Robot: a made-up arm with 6 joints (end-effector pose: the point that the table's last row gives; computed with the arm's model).
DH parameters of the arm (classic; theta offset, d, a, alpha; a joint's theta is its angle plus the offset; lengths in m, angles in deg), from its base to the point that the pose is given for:
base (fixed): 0 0.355 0.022 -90
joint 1: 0 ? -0.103 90
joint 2: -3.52 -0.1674 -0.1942 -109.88
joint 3: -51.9 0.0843 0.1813 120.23
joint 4: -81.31 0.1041 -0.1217 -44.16
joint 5: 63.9 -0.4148 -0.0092 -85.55
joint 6: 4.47 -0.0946 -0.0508 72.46
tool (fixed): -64.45 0.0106 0 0
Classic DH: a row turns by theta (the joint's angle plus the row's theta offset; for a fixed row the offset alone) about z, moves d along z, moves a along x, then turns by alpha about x.
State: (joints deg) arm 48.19 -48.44 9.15 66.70 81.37 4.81
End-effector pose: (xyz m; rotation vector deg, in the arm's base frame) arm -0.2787 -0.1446 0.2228 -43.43 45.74 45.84
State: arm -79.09 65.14 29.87 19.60 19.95 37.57
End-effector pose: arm 0.3503 -0.2407 0.0955 -77.98 -69.67 -17.36
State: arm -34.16 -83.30 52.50 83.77 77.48 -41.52
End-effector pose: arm 0.0761 -0.0202 -0.1934 22.66 -29.94 -14.41
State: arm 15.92 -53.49 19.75 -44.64 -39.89 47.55
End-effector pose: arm 0.0230 0.3706 0.0854 -24.63 -99.21 126.75
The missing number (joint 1, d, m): -0.038
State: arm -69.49 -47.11 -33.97 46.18 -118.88 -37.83
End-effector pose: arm 0.3567 -0.0584 0.1517 -64.11 43.78 76.00
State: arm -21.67 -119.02 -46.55 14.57 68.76 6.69
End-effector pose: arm 0.0666 -0.1113 0.1179 -64.46 -16.92 -95.44
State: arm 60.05 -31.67 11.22 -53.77 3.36 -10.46
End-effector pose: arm -0.2731 0.4131 0.2723 -61.70 51.97 -131.39
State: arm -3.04 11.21 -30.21 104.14 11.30 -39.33
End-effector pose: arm 0.0767 -0.0716 0.4560 -13.00 -108.83 62.08
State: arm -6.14 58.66 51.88 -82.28 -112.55 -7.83
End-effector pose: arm -0.3514 0.3258 0.0005 75.28 -11.23 121.29
